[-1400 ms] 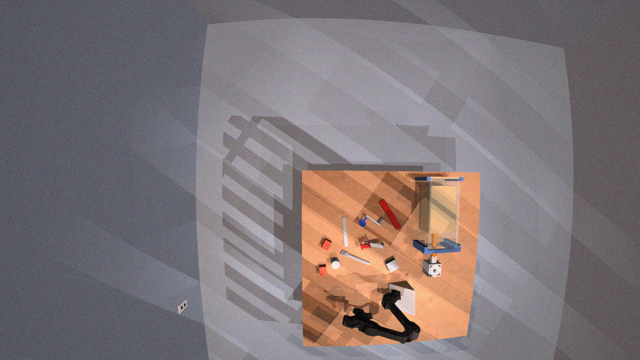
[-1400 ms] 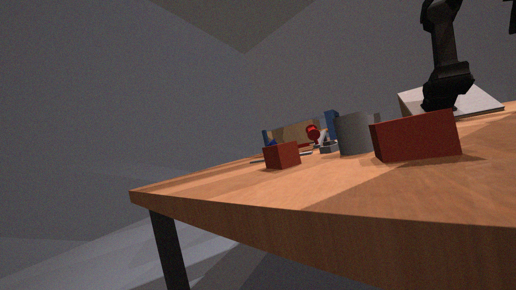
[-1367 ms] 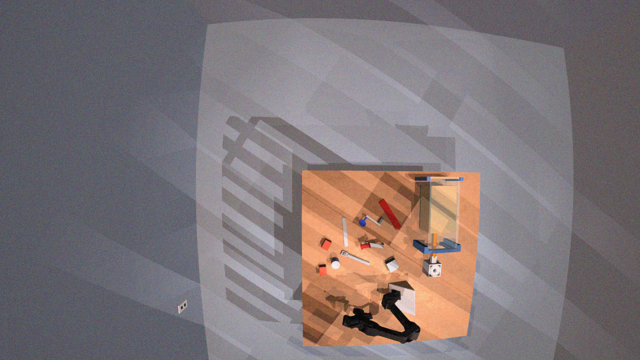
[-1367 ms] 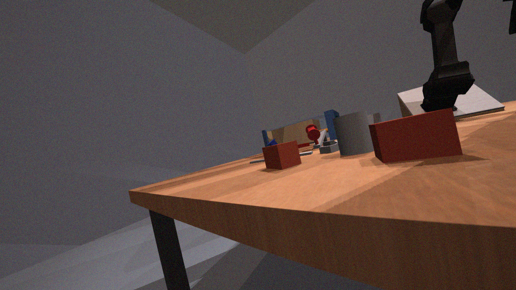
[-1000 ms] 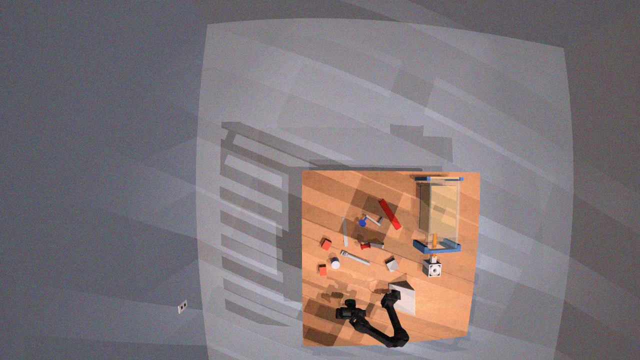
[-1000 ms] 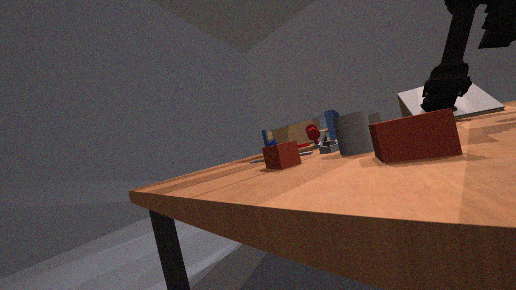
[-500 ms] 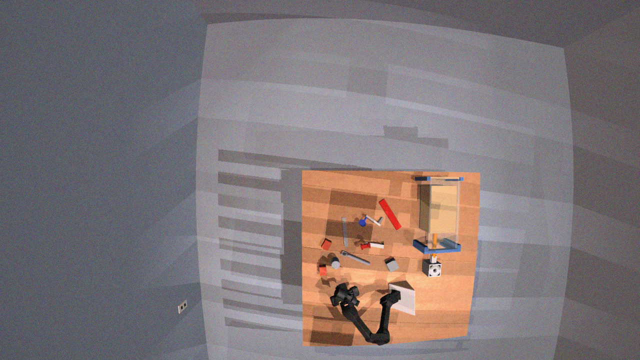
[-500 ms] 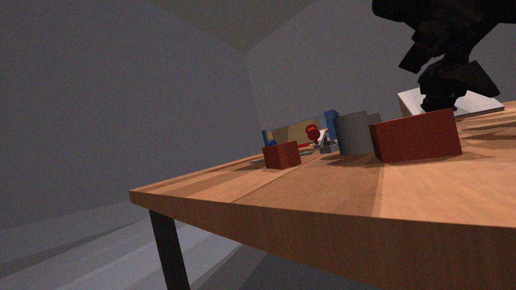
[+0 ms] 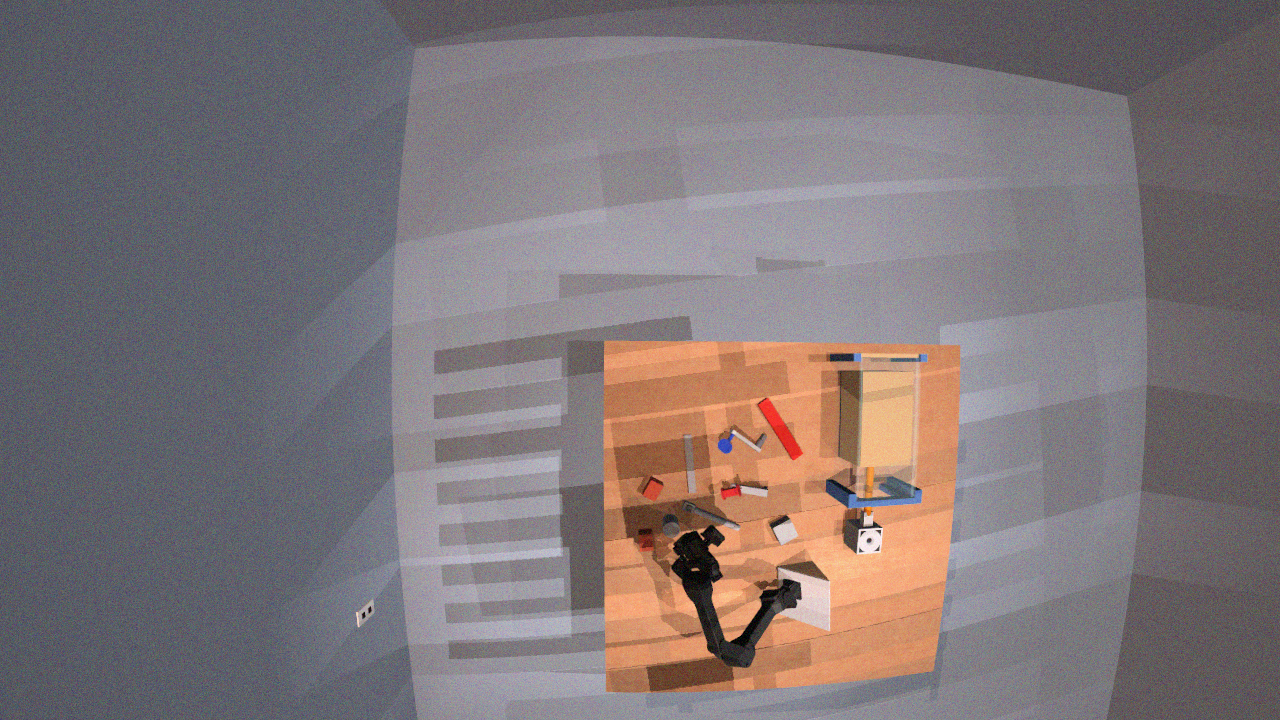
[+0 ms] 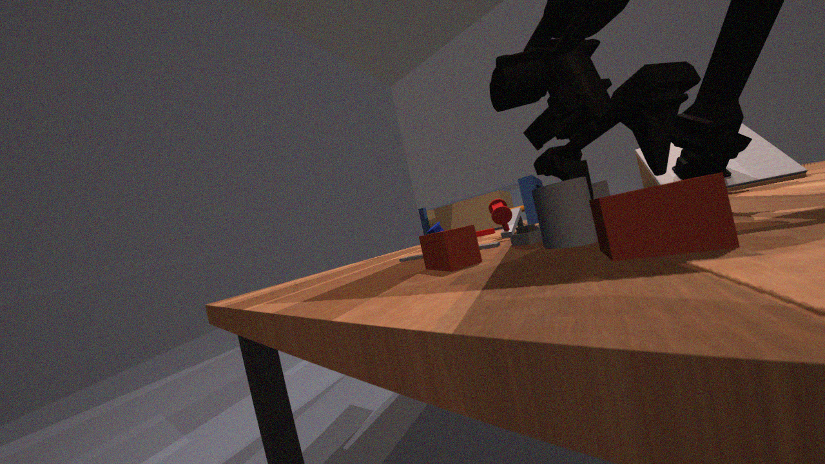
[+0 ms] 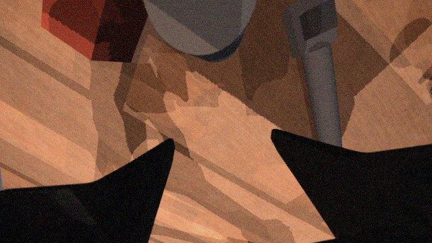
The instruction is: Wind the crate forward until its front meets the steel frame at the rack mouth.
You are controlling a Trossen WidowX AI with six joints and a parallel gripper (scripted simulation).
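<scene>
The red-knobbed crank is 150 mm ahead of my gripper tip, 200 mm to the right of it and 10 mm below it. Round my gripper tip: grey bar: 260 mm ahead, 30 mm to the right, 40 mm below; grey cube: 20 mm behind, 320 mm to the right, 30 mm below; red grip: 160 mm ahead, 150 mm to the right.
</scene>
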